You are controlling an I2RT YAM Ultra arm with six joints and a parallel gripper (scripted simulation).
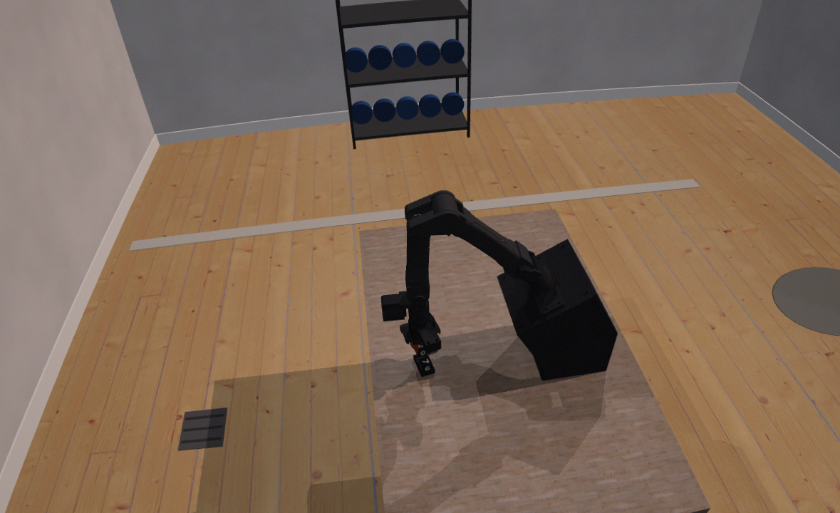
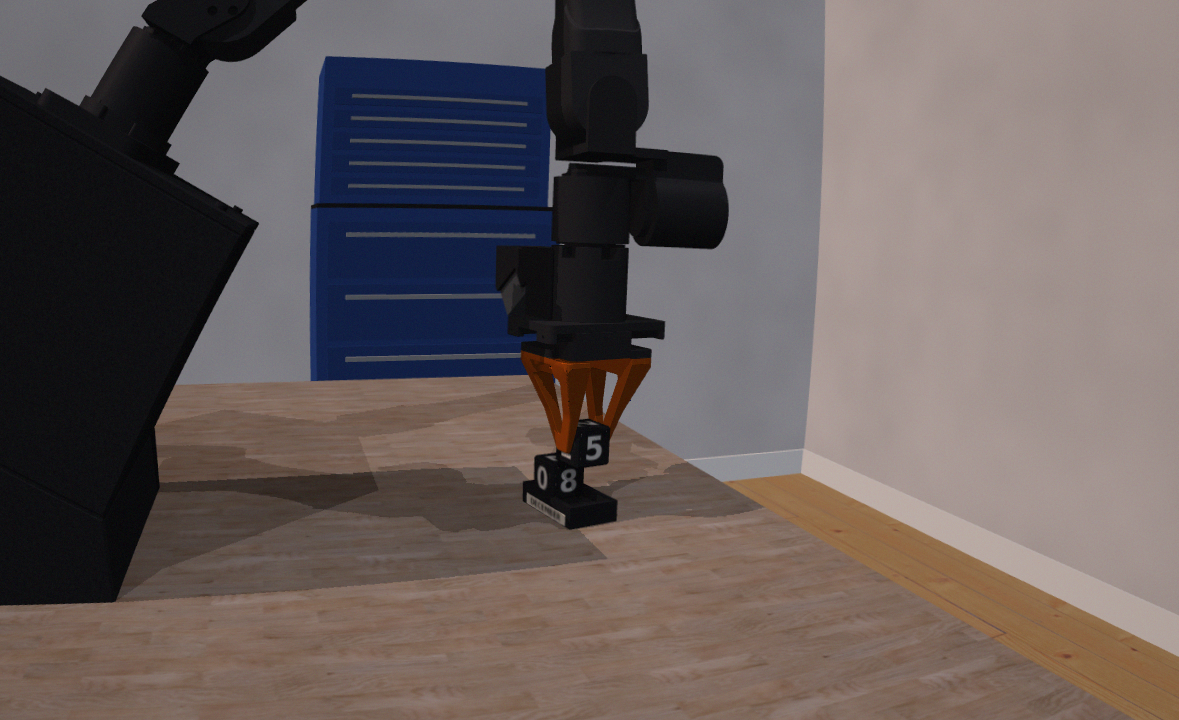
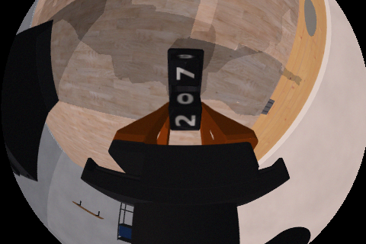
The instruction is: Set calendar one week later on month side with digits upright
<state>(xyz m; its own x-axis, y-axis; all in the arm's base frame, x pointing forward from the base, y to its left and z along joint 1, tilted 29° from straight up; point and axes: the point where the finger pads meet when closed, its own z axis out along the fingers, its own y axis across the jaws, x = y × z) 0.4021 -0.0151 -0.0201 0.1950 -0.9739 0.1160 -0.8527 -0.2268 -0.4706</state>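
Right now my hand is 1 cm past the black tray, 1 cm to the right of it and 5 cm above it.
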